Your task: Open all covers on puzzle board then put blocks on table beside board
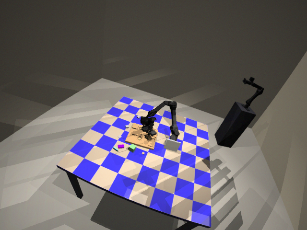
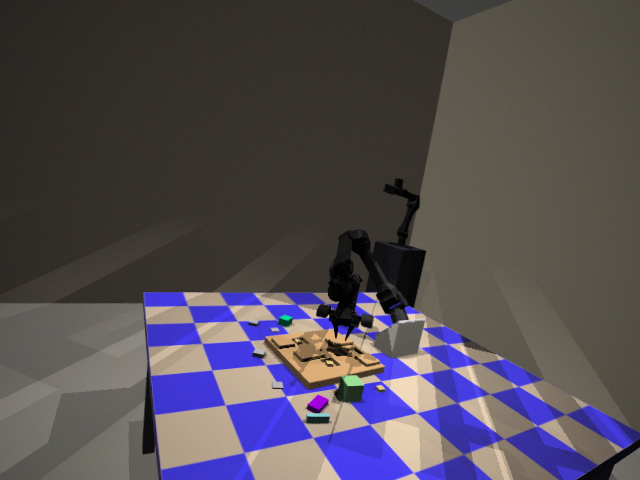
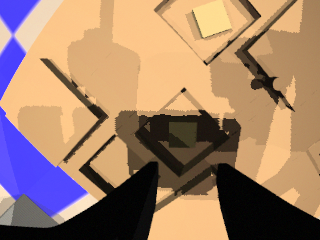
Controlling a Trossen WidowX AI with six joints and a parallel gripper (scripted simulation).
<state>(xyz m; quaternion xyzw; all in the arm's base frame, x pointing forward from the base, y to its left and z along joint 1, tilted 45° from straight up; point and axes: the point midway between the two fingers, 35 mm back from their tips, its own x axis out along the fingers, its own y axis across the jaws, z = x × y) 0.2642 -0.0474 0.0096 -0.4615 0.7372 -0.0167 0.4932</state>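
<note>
Right now my gripper tip is 5 cm short of the tan puzzle board, 5 cm above it and 2 cm to the left of it. The rest, counted from my gripper tip: dark green block (30 cm to the right, 6 cm below, 3 cm ahead); then green cube (19 cm to the left, 11 cm ahead, 4 cm below); then purple block (22 cm ahead, 19 cm to the left, 6 cm below).
</note>
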